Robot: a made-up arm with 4 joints. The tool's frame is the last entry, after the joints. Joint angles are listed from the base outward. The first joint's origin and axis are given. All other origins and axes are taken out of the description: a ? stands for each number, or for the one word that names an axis. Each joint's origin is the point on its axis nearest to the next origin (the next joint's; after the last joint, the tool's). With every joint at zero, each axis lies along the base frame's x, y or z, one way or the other. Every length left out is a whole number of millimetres.
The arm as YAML. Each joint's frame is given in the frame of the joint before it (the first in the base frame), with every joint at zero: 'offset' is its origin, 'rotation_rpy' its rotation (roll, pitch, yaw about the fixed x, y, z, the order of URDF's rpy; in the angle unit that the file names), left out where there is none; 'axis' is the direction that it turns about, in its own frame. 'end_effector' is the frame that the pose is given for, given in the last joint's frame.
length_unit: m
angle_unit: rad
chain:
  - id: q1
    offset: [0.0, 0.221, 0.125]
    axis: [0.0, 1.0, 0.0]
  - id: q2
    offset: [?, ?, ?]
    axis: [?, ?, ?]
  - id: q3
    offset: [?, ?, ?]
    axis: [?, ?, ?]
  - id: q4
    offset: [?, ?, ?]
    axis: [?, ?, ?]
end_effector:
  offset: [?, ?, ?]
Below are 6 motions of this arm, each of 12 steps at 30 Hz.
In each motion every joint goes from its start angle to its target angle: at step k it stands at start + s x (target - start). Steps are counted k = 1, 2, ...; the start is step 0. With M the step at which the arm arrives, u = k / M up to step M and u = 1 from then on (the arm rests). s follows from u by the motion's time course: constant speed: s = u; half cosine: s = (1 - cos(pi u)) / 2; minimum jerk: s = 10 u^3 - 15 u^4 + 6 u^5.
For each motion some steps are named. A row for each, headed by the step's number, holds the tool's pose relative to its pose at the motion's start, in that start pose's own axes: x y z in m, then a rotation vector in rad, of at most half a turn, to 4 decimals.
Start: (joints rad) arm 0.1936 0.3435 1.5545 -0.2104
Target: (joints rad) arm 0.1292 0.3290 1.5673 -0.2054
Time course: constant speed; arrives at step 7
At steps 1, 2, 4, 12:
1: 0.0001 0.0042 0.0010 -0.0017 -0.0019 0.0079
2: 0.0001 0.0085 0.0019 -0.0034 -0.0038 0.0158
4: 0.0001 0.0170 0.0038 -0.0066 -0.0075 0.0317
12: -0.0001 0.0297 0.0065 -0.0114 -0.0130 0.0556

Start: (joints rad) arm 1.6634 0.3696 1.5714 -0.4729
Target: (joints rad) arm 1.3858 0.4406 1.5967 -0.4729
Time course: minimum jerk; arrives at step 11
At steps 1, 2, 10, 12:
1: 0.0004 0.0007 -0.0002 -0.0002 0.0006 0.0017
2: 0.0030 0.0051 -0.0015 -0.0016 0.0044 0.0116
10: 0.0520 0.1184 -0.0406 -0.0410 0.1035 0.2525
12: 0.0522 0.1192 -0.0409 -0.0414 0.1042 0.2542

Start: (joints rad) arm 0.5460 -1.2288 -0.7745 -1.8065
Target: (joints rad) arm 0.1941 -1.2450 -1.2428 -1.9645
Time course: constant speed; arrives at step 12
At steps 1, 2, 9, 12:
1: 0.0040 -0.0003 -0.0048 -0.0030 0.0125 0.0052
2: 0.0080 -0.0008 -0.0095 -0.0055 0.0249 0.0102
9: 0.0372 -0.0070 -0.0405 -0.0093 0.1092 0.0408
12: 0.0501 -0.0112 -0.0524 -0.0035 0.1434 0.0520

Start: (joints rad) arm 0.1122 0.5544 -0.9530 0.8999
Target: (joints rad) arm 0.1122 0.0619 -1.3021 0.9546
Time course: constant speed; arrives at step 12
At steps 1, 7, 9, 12:
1: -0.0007 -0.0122 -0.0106 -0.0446 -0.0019 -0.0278
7: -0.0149 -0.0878 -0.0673 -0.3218 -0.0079 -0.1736
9: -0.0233 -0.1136 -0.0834 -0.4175 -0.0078 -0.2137
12: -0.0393 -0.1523 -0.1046 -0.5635 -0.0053 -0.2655

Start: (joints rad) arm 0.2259 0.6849 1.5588 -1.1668
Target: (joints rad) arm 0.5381 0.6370 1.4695 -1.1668
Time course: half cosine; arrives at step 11
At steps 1, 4, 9, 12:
1: -0.0025 -0.0013 0.0005 0.0000 -0.0024 -0.0049
4: -0.0371 -0.0180 0.0068 0.0010 -0.0334 -0.0714
9: -0.1210 -0.0482 0.0133 0.0082 -0.0998 -0.2284
12: -0.1319 -0.0511 0.0133 0.0097 -0.1077 -0.2485

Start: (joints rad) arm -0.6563 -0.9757 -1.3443 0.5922
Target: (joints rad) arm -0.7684 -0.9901 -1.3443 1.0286
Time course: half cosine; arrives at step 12
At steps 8, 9, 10, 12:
8: -0.0186 -0.0336 -0.0069 0.0511 0.0482 -0.3752
9: -0.0222 -0.0375 -0.0079 0.0571 0.0563 -0.4268
10: -0.0251 -0.0404 -0.0087 0.0614 0.0627 -0.4665
12: -0.0276 -0.0428 -0.0094 0.0649 0.0683 -0.4999

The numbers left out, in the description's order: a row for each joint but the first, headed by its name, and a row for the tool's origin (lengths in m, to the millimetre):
q2: xyz -0.035 0.0 -0.019, axis 0.0 0.0 1.0
q3: xyz 0.33 -0.243 0.0, axis 1.0 0.0 0.0
q4: xyz 0.0 0.047 0.057, axis 0.0 0.0 -1.0
tool: xyz 0.099 -0.033 0.0

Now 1 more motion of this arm.
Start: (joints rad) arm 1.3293 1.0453 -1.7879 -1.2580
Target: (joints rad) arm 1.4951 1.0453 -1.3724 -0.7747
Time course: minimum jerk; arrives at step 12
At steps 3, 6, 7, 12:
3: 0.0004 -0.0028 0.0090 0.0176 -0.0551 -0.0416
6: -0.0032 -0.0138 0.0384 0.1133 -0.2560 -0.1986
7: -0.0061 -0.0181 0.0472 0.1621 -0.3283 -0.2578
12: -0.0146 -0.0274 0.0613 0.2953 -0.4783 -0.3864

